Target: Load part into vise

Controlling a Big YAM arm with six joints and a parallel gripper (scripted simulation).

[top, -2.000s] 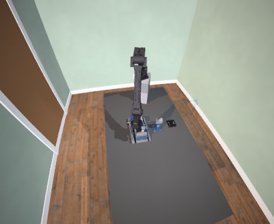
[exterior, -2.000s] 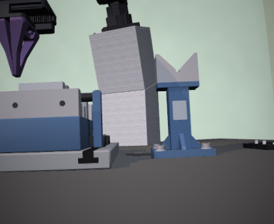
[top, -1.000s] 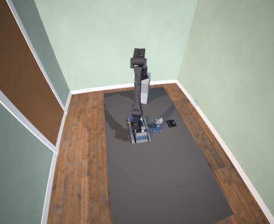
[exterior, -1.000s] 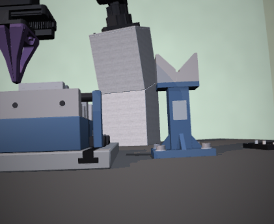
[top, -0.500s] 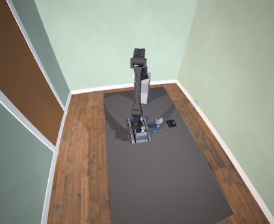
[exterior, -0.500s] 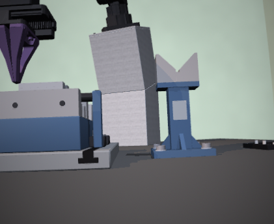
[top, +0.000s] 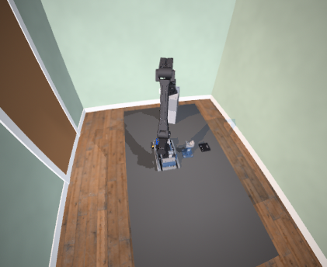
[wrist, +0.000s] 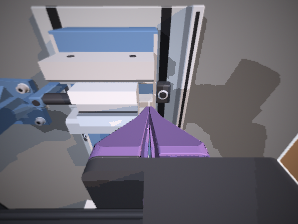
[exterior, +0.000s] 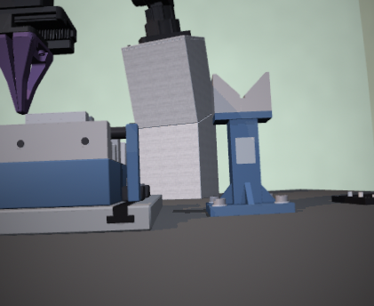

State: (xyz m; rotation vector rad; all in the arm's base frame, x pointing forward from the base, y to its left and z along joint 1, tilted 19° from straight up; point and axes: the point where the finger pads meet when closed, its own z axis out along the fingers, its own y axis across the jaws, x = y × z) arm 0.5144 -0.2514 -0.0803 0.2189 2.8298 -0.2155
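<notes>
My hand is 10 mm short of the part, 40 mm to the right of it and 20 mm above it. The rest, counted from my hand: dark work stop rod (20 mm ahead, 90 mm to the left, 30 mm below); then moving jaw (30 mm behind, 50 mm to the left, 40 mm below); then fixed jaw (40 mm ahead, 40 mm to the left, 40 mm below).
</notes>
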